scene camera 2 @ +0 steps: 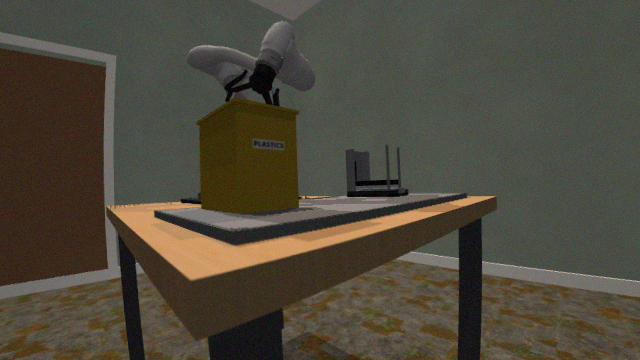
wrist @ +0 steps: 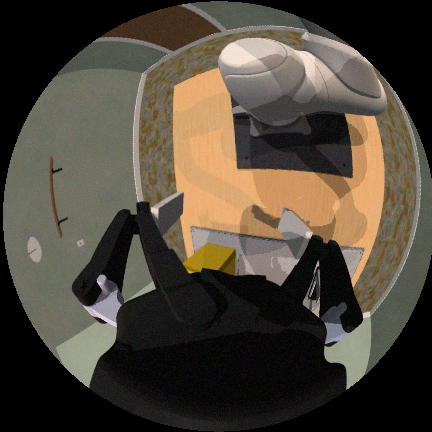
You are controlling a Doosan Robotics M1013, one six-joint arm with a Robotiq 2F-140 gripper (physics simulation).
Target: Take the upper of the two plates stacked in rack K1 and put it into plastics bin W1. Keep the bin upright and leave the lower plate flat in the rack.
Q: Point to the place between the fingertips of my gripper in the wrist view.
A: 232, 209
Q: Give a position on a yellow plastics bin W1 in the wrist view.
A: At 212, 256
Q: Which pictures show my gripper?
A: Scene camera 2 and the wrist view: all of them.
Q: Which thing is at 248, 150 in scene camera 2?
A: A yellow plastics bin W1.
